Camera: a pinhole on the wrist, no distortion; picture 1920 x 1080 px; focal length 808.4 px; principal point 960.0 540.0 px. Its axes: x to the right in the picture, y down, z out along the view. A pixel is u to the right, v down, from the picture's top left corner.
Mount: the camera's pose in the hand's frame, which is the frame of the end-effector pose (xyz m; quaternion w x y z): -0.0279 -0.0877 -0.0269 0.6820 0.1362 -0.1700 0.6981
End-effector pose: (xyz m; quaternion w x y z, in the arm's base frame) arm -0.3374 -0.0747 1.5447 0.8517 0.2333 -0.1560 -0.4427
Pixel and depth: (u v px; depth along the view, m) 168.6 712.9 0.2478
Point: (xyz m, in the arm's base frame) -0.7089 -0.2360 1.3964
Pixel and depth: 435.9 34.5 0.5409
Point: -0.7565 -0.7224 1.5047
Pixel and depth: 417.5 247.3 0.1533
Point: -0.5243 -0.2358 1.4750
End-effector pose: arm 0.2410 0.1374 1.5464 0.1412 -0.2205 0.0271 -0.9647
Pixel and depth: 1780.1 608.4 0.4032
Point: 0.5700 0.0615 1.9538
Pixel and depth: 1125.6 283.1 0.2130
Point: 0.2612 0.2627 1.7437
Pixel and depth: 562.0 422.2 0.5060
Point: 0.2184 0.6362 1.9176
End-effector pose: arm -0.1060 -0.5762 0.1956 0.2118 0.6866 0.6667 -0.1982
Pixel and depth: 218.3 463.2 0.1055
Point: -0.3261 -0.6031 0.1769
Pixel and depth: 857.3 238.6 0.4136
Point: -0.4073 -0.6627 -0.1510
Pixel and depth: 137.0 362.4 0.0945
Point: -0.3205 -0.5889 0.1784
